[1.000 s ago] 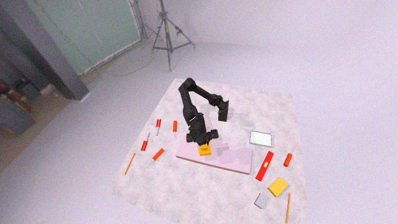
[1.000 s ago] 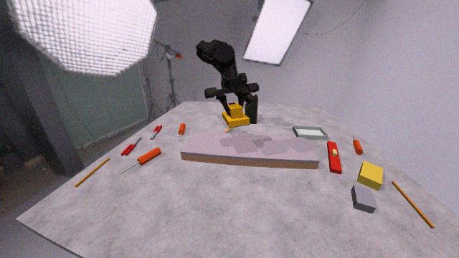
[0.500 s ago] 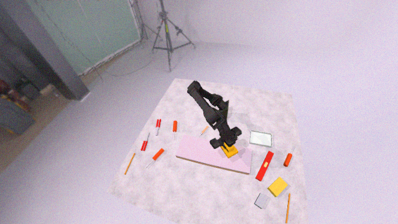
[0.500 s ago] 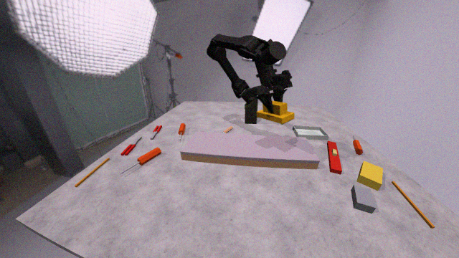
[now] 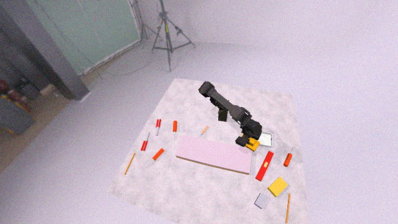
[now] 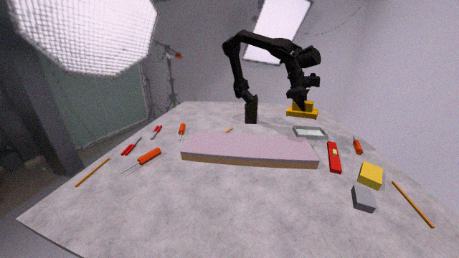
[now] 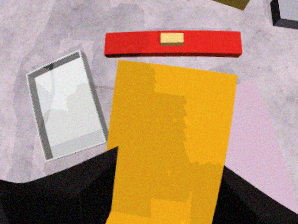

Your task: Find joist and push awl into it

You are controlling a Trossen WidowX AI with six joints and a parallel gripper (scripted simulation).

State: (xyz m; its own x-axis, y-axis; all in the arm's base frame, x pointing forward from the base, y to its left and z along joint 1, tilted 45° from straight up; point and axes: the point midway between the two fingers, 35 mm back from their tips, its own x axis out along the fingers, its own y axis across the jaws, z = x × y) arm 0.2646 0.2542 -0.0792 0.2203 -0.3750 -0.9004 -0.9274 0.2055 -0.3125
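The stud finder is 1 cm behind my gripper tip, 2 cm to the right of it and 2 cm above it. Round my gripper tip: yellow block: 17 cm ahead, 25 cm to the left, 17 cm below; white tray: 16 cm behind, 9 cm to the left, 17 cm below; red level: 5 cm ahead, 15 cm to the left, 17 cm below.
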